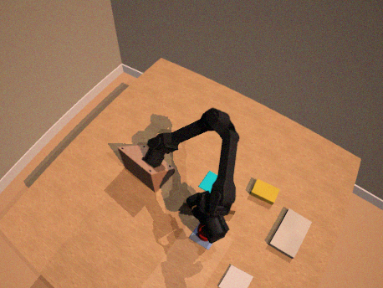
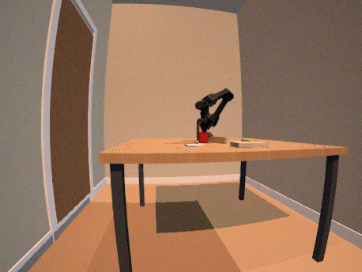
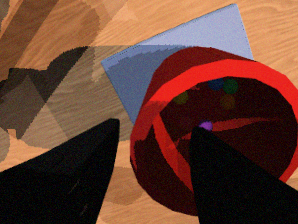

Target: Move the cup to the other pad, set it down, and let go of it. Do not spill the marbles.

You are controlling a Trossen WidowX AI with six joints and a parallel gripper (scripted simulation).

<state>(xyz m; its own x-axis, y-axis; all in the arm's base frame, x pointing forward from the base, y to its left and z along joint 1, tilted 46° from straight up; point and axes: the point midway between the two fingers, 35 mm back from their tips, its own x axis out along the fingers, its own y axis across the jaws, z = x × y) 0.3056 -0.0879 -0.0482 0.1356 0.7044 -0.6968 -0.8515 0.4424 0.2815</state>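
The red cup lies 30 mm below my gripper tip, 20 mm to the right of it and 20 mm ahead of it. Also, from my gripper tip: teal pad: 200 mm to the left, 70 mm below, 70 mm behind; then low wooden bar: 90 mm to the left, 50 mm below, 20 mm behind; then light blue pad: 70 mm below, 20 mm to the right, 20 mm ahead.
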